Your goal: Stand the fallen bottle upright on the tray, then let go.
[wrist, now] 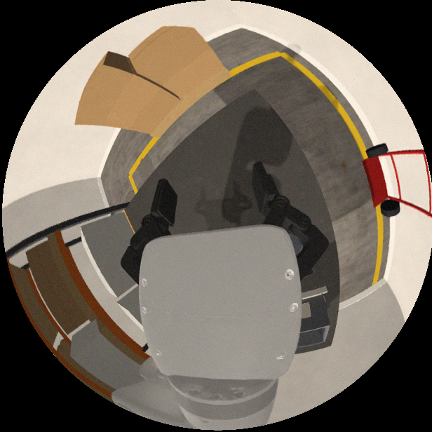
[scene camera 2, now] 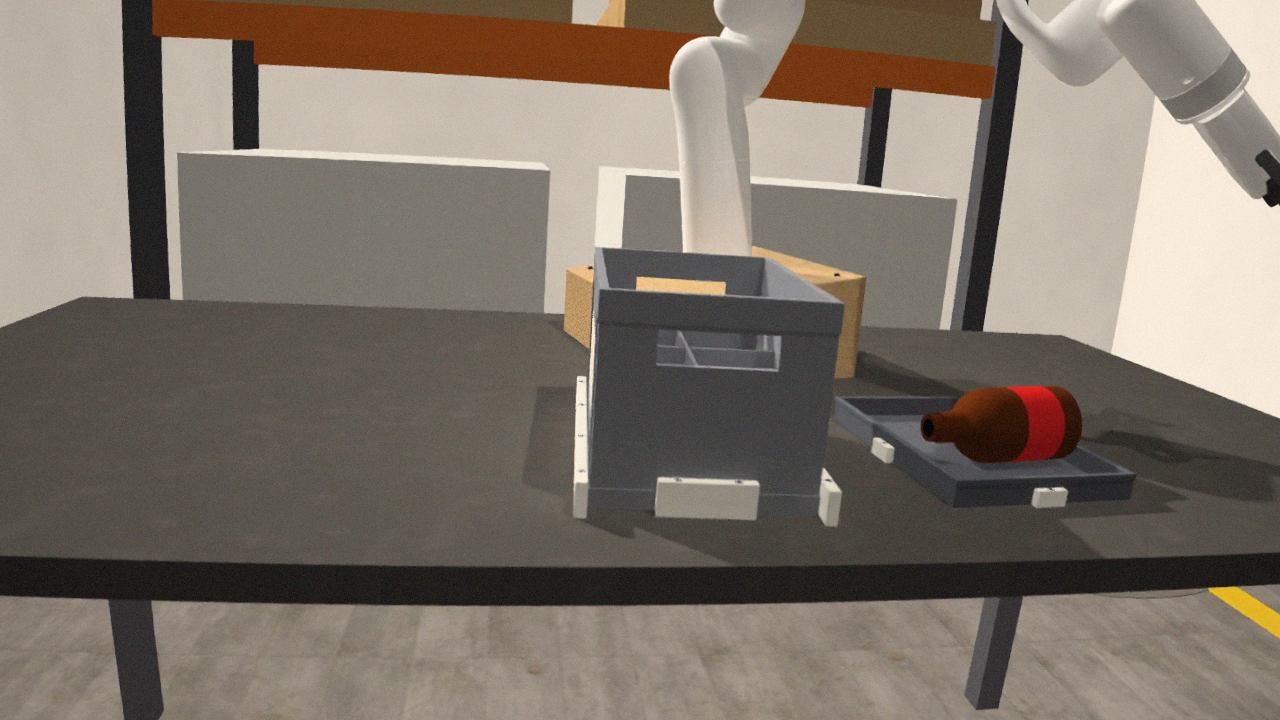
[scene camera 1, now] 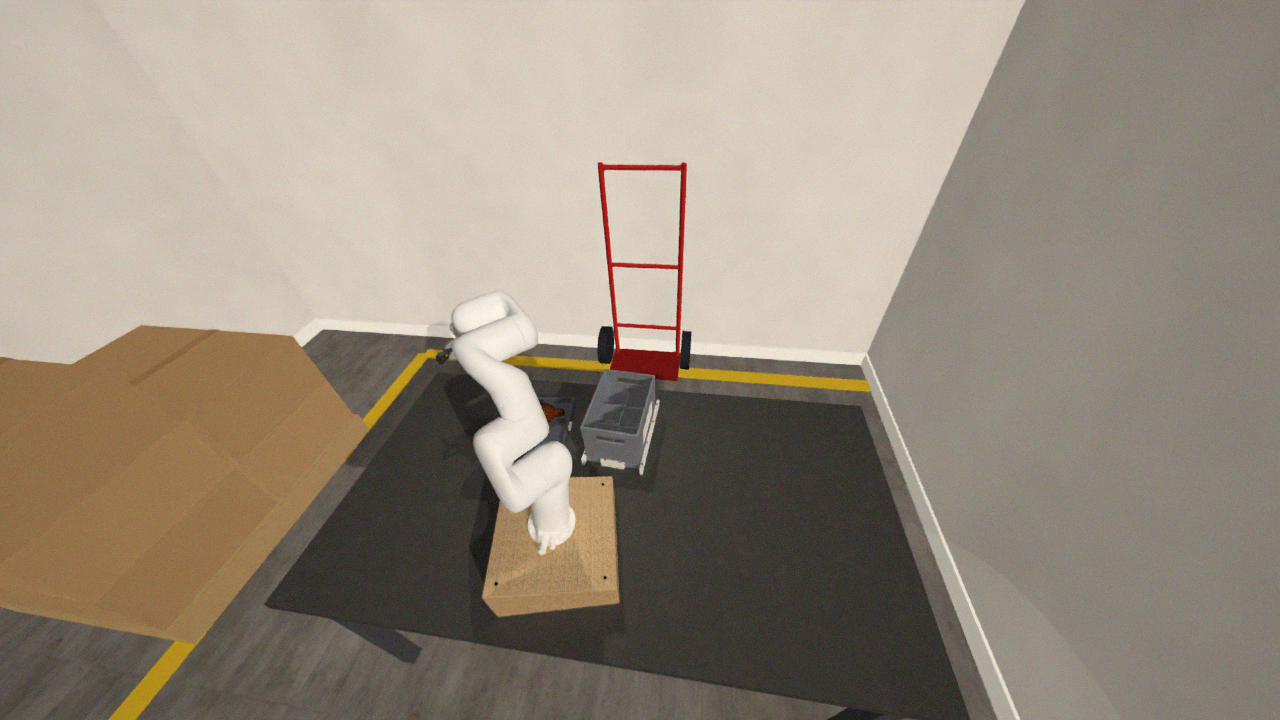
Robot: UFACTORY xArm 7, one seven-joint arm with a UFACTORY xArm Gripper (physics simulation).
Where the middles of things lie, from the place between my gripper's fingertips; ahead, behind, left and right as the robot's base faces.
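The brown bottle (scene camera 2: 1004,424) is to the right of my hand by 280 mm, and it's 80 mm behind it and 230 mm below it.
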